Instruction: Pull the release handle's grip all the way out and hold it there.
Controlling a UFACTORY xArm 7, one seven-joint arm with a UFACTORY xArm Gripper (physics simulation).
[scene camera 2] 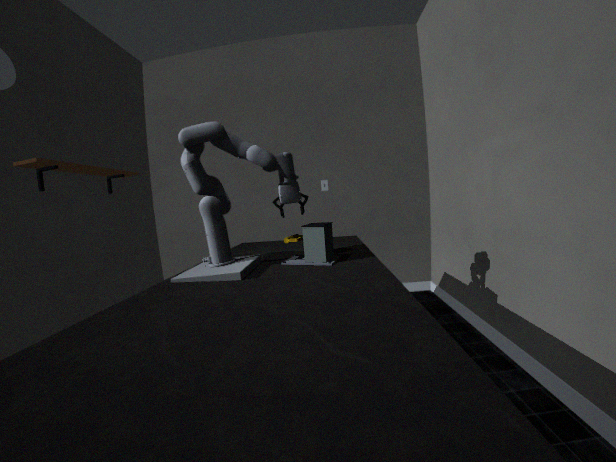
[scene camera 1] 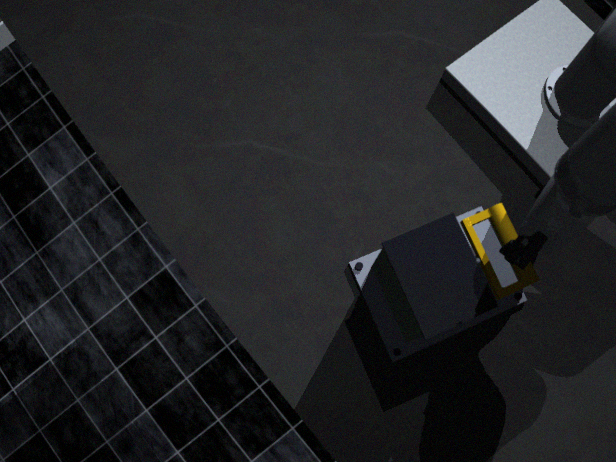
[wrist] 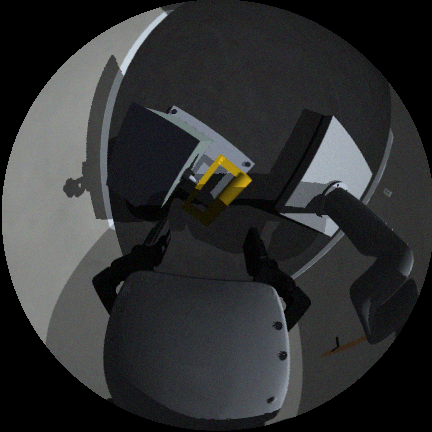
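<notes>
The yellow release handle (scene camera 1: 502, 222) (scene camera 2: 291, 240) (wrist: 235, 189) is a rectangular loop with a thick round grip bar on its outer side, away from the housing. It stands out from one side of a dark box housing (scene camera 1: 427, 275) (scene camera 2: 315, 244) (wrist: 155, 155) on a light, bolted plate (scene camera 1: 365, 262) (wrist: 225, 142). My gripper (scene camera 1: 522, 250) (scene camera 2: 292, 215) (wrist: 207, 232) is open and empty, pointing down above the handle and apart from it. In scene camera 1 it hides part of the grip bar. Shadow covers the near part of the handle in the wrist view.
The arm's white base slab (scene camera 1: 510, 75) (scene camera 2: 215, 270) (wrist: 330, 170) lies on the same dark table, on the grip side of the handle. The housing rises beside the handle, below gripper height. A wooden shelf (scene camera 2: 80, 167) is on the left wall. Dark floor tiles (scene camera 1: 75, 240) lie beyond the table edge.
</notes>
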